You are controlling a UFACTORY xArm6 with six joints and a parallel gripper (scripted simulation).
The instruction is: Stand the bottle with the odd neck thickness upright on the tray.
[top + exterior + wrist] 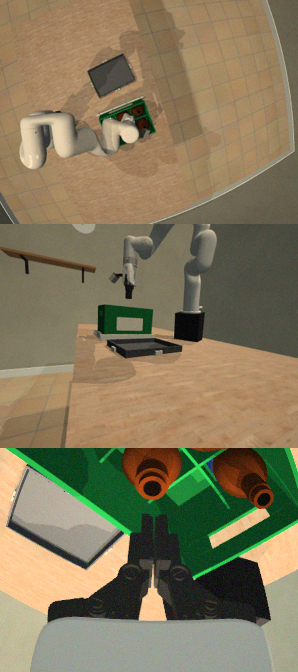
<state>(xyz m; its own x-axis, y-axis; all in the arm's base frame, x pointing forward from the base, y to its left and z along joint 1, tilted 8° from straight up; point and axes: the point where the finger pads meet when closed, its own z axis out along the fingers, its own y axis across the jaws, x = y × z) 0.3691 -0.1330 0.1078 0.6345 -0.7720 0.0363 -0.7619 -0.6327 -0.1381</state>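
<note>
My hand is 4 cm to the left of the green crate and 16 cm above it. Round my hand: brown bottle 16 cm below; then tray 4 cm ahead, 25 cm to the left, 23 cm below.
</note>
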